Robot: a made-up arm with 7 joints. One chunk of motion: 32 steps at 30 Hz.
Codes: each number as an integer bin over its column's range. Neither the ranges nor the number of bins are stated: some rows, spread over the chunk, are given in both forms.
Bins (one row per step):
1: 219 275 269 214 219 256 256
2: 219 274 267 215 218 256 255
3: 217 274 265 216 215 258 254
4: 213 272 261 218 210 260 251
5: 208 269 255 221 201 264 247
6: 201 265 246 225 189 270 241
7: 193 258 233 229 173 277 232
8: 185 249 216 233 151 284 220
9: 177 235 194 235 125 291 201
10: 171 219 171 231 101 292 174
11: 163 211 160 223 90 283 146
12: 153 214 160 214 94 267 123
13: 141 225 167 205 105 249 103
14: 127 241 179 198 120 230 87
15: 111 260 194 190 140 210 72
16: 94 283 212 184 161 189 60
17: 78 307 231 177 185 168 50
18: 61 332 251 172 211 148 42
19: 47 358 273 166 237 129 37
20: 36 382 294 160 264 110 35
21: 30 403 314 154 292 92 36
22: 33 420 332 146 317 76 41
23: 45 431 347 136 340 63 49
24: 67 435 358 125 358 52 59
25: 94 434 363 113 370 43 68
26: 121 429 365 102 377 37 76
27: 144 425 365 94 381 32 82
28: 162 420 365 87 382 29 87
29: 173 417 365 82 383 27 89
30: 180 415 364 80 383 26 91
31: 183 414 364 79 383 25 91
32: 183 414 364 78 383 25 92
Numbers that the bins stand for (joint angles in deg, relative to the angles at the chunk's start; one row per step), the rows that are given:
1: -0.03 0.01 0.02 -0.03 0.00 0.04 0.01
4: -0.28 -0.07 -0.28 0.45 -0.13 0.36 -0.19
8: -1.44 -0.66 -1.97 2.28 -0.95 2.25 -1.41
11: -2.35 -1.64 -4.07 1.06 -1.80 2.17 -4.32
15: -4.51 -0.38 -2.80 -2.95 -1.11 -3.57 -7.23
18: -6.58 1.47 -0.66 -5.14 -0.12 -8.45 -8.41
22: -7.74 3.73 2.38 -8.31 1.36 -14.11 -8.45
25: -5.21 4.09 3.54 -12.32 2.10 -16.71 -7.39
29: -1.94 3.65 3.62 -16.09 2.28 -17.97 -6.56
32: -1.52 3.58 3.58 -16.58 2.28 -18.12 -6.44
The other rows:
2: -0.03 -0.02 -0.06 0.09 -0.02 0.04 -0.03
3: -0.11 -0.02 -0.13 0.21 -0.06 0.20 -0.07
5: -0.48 -0.15 -0.51 0.82 -0.26 0.67 -0.34
6: -0.77 -0.25 -0.85 1.30 -0.42 1.15 -0.58
7: -1.11 -0.43 -1.33 1.79 -0.65 1.70 -0.93
9: -1.77 -1.02 -2.80 2.52 -1.32 2.80 -2.15
10: -2.02 -1.43 -3.66 2.03 -1.65 2.88 -3.22
12: -2.77 -1.56 -4.07 -0.03 -1.75 0.91 -5.22
13: -3.26 -1.28 -3.81 -1.13 -1.59 -0.51 -6.01
14: -3.84 -0.87 -3.36 -1.98 -1.39 -2.00 -6.64
16: -5.21 0.21 -2.12 -3.68 -0.81 -5.23 -7.70
17: -5.88 0.83 -1.41 -4.54 -0.48 -6.88 -8.09
19: -7.16 2.14 0.17 -5.87 0.25 -9.94 -8.60
20: -7.62 2.76 0.96 -6.60 0.62 -11.44 -8.68
21: -7.87 3.29 1.71 -7.33 1.01 -12.85 -8.64
23: -7.24 4.01 2.94 -9.52 1.68 -15.14 -8.13
24: -6.33 4.12 3.36 -10.86 1.94 -16.00 -7.74
26: -4.09 3.96 3.62 -13.66 2.20 -17.18 -7.07
27: -3.14 3.86 3.62 -14.63 2.26 -17.57 -6.83
28: -2.39 3.73 3.62 -15.49 2.27 -17.81 -6.64
30: -1.65 3.60 3.58 -16.34 2.28 -18.05 -6.48
31: -1.52 3.58 3.58 -16.46 2.28 -18.12 -6.48

